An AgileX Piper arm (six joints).
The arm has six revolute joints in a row. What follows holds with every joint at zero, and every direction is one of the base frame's.
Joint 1 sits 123 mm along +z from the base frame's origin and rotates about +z.
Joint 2 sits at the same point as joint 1 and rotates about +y.
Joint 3 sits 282.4 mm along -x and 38.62 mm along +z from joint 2 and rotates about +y.
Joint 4 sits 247.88 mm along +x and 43.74 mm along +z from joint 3 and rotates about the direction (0.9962, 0, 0.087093).
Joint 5 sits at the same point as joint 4 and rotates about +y.
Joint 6 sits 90.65 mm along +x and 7.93 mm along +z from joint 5 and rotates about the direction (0.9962, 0, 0.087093).
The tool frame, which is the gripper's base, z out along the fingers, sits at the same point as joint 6; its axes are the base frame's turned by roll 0, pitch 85.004 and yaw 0 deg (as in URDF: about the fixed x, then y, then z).
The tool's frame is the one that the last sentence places.
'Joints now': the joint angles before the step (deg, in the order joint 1, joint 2, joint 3, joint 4, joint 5, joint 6). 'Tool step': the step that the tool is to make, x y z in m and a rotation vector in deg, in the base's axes. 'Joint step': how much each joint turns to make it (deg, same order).
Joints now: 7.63, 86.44, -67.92, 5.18, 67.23, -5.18
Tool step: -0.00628, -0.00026, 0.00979, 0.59, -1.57, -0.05
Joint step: 0.00, -2.01, 0.00, 0.38, 0.37, 0.00
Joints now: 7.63, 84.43, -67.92, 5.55, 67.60, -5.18
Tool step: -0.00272, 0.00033, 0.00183, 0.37, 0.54, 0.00
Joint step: 0.00, -0.42, 0.00, 0.43, 0.91, 0.01
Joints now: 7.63, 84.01, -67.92, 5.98, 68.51, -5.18
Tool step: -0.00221, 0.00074, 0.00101, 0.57, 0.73, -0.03
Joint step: 0.00, -0.24, 0.00, 0.65, 0.89, 0.00
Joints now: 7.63, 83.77, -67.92, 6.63, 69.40, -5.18
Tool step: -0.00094, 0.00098, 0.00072, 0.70, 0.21, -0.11
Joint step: 0.00, -0.14, 0.00, 0.73, 0.25, 0.01
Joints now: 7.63, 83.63, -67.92, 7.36, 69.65, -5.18
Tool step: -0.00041, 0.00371, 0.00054, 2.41, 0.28, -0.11
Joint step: 0.00, 0.00, 0.00, 2.53, 0.01, -0.37
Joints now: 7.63, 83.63, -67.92, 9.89, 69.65, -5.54
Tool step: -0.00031, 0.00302, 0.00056, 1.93, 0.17, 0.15
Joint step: 0.00, 0.00, 0.00, 2.06, 0.01, -0.55
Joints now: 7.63, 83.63, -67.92, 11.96, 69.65, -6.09
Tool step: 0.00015, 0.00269, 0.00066, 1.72, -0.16, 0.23
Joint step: 0.00, 0.00, 0.00, 1.84, -0.26, -0.65
